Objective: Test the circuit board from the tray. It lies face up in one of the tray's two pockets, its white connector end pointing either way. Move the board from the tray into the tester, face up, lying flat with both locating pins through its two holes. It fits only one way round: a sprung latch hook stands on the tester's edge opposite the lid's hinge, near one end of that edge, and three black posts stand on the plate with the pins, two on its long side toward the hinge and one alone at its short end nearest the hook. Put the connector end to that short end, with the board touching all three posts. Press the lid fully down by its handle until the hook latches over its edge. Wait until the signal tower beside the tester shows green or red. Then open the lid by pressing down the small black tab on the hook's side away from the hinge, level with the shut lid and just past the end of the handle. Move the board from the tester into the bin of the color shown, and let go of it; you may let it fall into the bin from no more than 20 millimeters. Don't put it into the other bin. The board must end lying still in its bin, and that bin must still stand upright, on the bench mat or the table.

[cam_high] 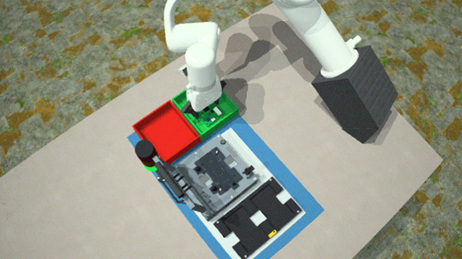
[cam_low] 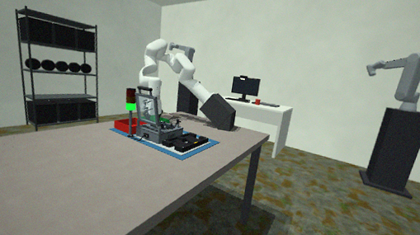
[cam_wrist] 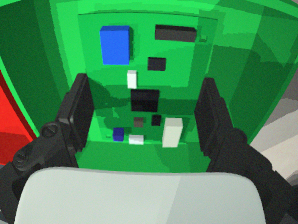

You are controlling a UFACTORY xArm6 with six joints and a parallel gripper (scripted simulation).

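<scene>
My gripper is now 1 cm above the green bin. From my hand the other things lie so: green circuit board (1 cm below); red bin (15 cm ahead, 1 cm below); black latch hook (26 cm to the left, 6 cm above, 4 cm ahead).
</scene>
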